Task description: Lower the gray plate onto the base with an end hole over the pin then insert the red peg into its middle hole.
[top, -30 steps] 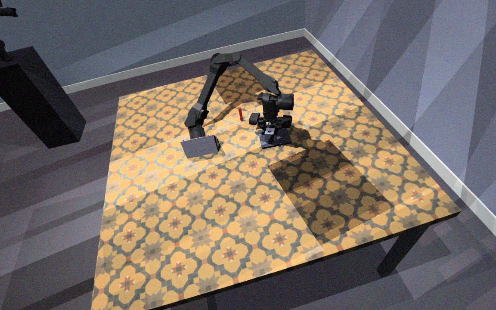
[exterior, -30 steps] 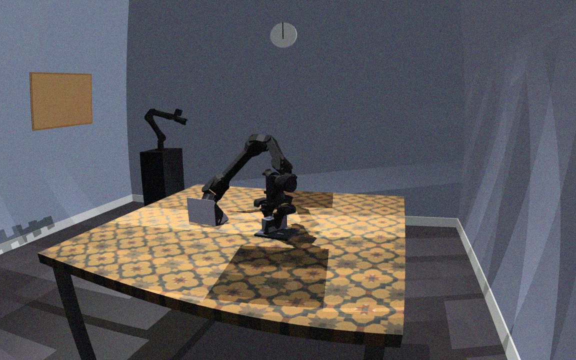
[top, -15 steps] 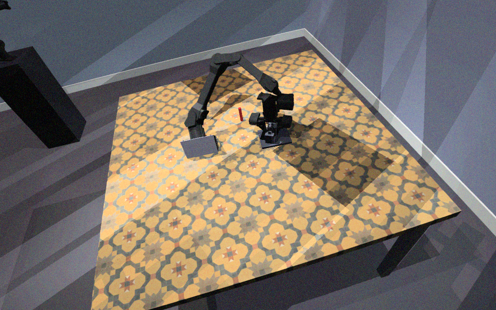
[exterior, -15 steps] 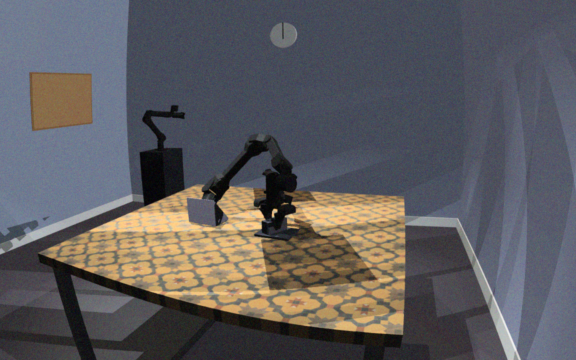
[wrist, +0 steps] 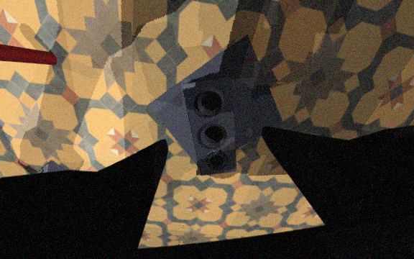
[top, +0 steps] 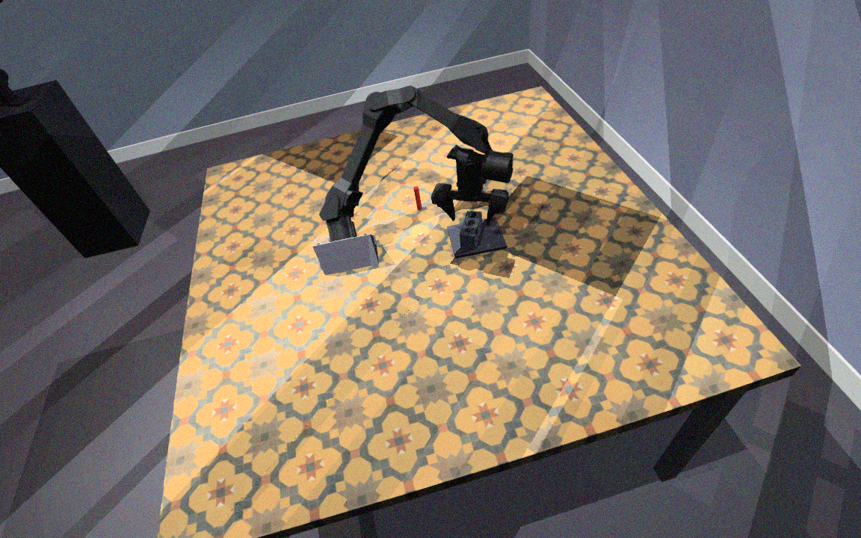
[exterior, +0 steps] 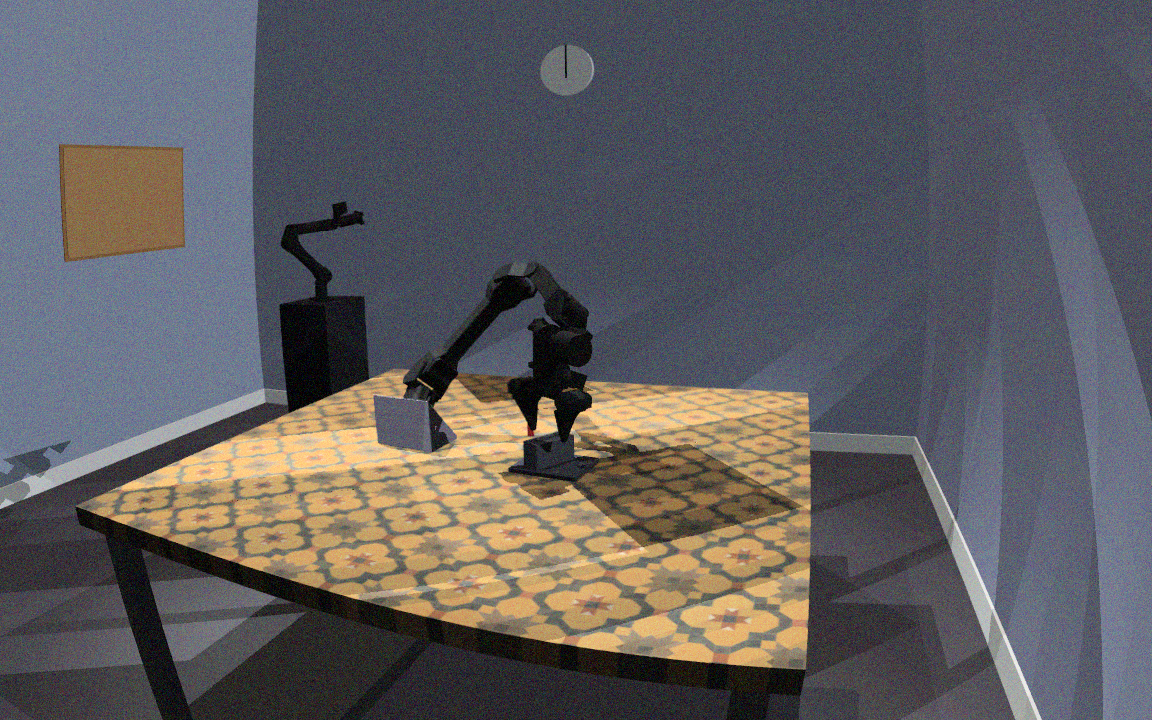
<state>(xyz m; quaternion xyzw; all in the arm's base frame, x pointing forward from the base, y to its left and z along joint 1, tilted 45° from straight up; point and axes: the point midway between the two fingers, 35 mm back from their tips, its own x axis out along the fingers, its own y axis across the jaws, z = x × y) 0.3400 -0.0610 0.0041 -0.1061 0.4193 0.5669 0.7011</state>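
Now: gripper tip 2 cm above the gray plate. Also, from my gripper tip: red peg 11 cm behind, 17 cm to the left, 2 cm below; then flat square base 1 cm ahead, 1 cm to the left, 5 cm below.
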